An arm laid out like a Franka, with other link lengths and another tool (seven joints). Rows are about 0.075 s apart.
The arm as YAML. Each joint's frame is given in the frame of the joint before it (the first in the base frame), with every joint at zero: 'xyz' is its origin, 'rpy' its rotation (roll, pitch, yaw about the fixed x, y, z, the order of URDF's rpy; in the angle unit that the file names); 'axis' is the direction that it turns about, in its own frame. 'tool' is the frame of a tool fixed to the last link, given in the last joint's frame.
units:
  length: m
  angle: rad
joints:
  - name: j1
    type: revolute
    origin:
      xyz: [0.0, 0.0, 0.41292]
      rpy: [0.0, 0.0, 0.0]
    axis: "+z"
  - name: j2
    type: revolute
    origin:
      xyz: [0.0, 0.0, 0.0]
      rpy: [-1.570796, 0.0, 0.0]
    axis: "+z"
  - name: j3
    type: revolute
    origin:
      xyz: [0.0, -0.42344, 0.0]
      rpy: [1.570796, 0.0, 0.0]
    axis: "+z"
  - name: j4
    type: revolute
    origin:
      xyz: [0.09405, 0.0, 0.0]
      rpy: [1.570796, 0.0, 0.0]
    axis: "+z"
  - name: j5
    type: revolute
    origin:
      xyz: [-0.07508, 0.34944, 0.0]
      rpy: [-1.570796, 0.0, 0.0]
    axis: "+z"
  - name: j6
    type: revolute
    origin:
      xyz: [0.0, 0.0, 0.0]
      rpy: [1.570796, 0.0, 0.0]
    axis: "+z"
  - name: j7
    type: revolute
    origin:
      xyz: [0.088, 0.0, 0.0]
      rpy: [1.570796, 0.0, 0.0]
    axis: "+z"
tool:
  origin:
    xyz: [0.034, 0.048, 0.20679]
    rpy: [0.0, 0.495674, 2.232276]
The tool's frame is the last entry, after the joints.
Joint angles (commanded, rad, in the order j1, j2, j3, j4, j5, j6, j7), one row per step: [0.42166 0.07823 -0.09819 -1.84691 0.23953 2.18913 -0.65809]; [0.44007 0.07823 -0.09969 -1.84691 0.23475 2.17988 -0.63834]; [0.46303 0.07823 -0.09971 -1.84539 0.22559 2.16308 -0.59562]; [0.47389 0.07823 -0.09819 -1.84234 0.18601 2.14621 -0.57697]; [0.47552 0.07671 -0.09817 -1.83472 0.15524 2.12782 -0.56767]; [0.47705 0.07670 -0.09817 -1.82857 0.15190 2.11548 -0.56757]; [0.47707 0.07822 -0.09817 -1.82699 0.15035 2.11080 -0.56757]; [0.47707 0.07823 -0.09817 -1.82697 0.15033 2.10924 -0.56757]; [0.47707 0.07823 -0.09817 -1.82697 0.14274 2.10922 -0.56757]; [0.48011 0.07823 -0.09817 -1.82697 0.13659 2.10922 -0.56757]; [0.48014 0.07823 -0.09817 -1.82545 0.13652 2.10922 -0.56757]
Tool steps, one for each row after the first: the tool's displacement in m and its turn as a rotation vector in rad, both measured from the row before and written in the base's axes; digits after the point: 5 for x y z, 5 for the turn. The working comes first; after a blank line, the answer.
Tool pose at each row, in the base's axes (x y z in m, rotation vector in rad; the steps are taken from these numbers as rounded here): [0.63664 0.21890 0.61357 -2.32528 2.00865 -0.56760]; [0.63135 0.22812 0.61152 -2.33785 2.01202 -0.55768]; [0.62354 0.23931 0.60856 2.32884 -2.02014 0.53507]; [0.61960 0.24235 0.60693 2.32073 -1.98027 0.56115]; [0.61849 0.24000 0.60874 2.31133 -1.95338 0.58486]; [0.61738 0.24075 0.60984 2.31265 -1.94350 0.58306]; [0.61722 0.24073 0.60886 2.31160 -1.93847 0.58091]; [0.61695 0.24068 0.60858 2.31130 -1.93725 0.57952]; [0.61727 0.23993 0.60863 2.31052 -1.93084 0.58862]; [0.61679 0.24121 0.60868 2.31320 -1.92248 0.59627]; [0.61709 0.24135 0.60949 2.31378 -1.92340 0.59768]

[-0.00529 0.00922 -0.00205 -0.00282 0.01242 0.00185]; [-0.00781 0.01119 -0.00296 -0.00449 0.02244 -0.01103]; [-0.00394 0.00304 -0.00163 -0.03534 0.00415 0.01125]; [-0.00111 -0.00235 0.00181 -0.02768 0.00019 0.00593]; [-0.00111 0.00075 0.00110 -0.00457 0.00471 0.00428]; [-0.00016 -0.00002 -0.00098 -0.00298 0.00373 0.00117]; [-0.00027 -0.00005 -0.00028 -0.00051 0.00145 0.00021]; [0.00032 -0.00075 0.00005 -0.00667 -0.00262 0.00250]; [-0.00048 0.00128 0.00005 -0.00541 -0.00214 0.00505]; [0.00030 0.00014 0.00081 0.00050 -0.00143 0.00006]
